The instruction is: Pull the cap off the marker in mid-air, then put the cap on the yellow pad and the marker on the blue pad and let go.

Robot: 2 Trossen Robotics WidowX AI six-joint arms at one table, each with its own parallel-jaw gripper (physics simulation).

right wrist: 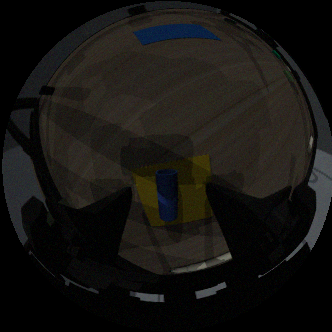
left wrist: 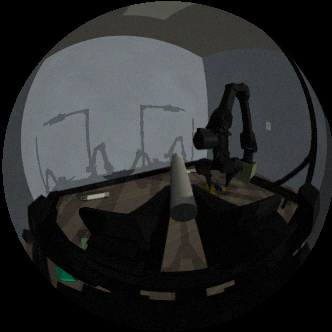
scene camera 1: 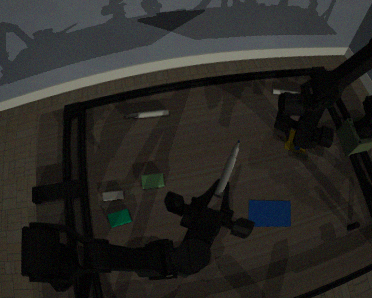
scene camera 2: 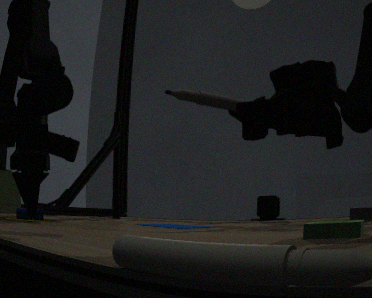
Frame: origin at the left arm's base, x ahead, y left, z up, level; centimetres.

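Seen in the pictures: left gripper, fingertip midpoint: (left wrist: 179, 188) (scene camera 1: 223, 181) (scene camera 2: 232, 108); right gripper, fingertip midpoint: (right wrist: 168, 189) (left wrist: 217, 187) (scene camera 2: 33, 215); right arm's base, origin of the base link: (left wrist: 246, 161) (scene camera 1: 363, 129).
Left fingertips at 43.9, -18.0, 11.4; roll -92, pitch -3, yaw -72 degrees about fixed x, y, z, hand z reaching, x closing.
Note:
Offsets run from my left fingertips to a thing's top centre, as dx, dy, dz. "spot": to the spot under its first point.
The uncapped grey-white marker @(+2.9, +1.0, +1.7) (scene camera 1: 229, 167) (scene camera 2: 205, 99) (left wrist: 181, 185) is in the air, its dark tip pointing away from my left gripper (scene camera 1: 223, 189) (scene camera 2: 239, 107), which is shut on its rear end. The blue cap @(+31.2, -8.7, -14.9) (right wrist: 167, 197) (scene camera 2: 30, 214) (left wrist: 218, 187) lies on the yellow pad @(+31.5, -7.6, -16.7) (right wrist: 200, 172) (scene camera 1: 289, 145). My right gripper (right wrist: 168, 189) (left wrist: 217, 187) is low over the pad, open, with one finger on each side of the cap and gaps between. The arm partly hides cap and pad in scene camera 1. The blue pad @(+6.9, -14.0, -16.7) (scene camera 1: 269, 213) (scene camera 2: 175, 226) (right wrist: 175, 34) is bare.
A pale marker @(+7.2, +33.7, -14.9) (scene camera 1: 152, 114) (left wrist: 95, 196) lies toward the back left. A light green block @(-6.8, +16.9, -15.3) (scene camera 1: 152, 181), a white block @(-17.7, +22.2, -15.6) (scene camera 1: 113, 195) and a teal block @(-21.0, +16.3, -15.3) (scene camera 1: 120, 218) lie at left. A green box (scene camera 1: 352, 137) (left wrist: 246, 171) stands beside the right arm. A large pale cylinder @(spot: +9.0, +33.3, -15.5) (scene camera 2: 200, 257) crosses scene camera 2's foreground.

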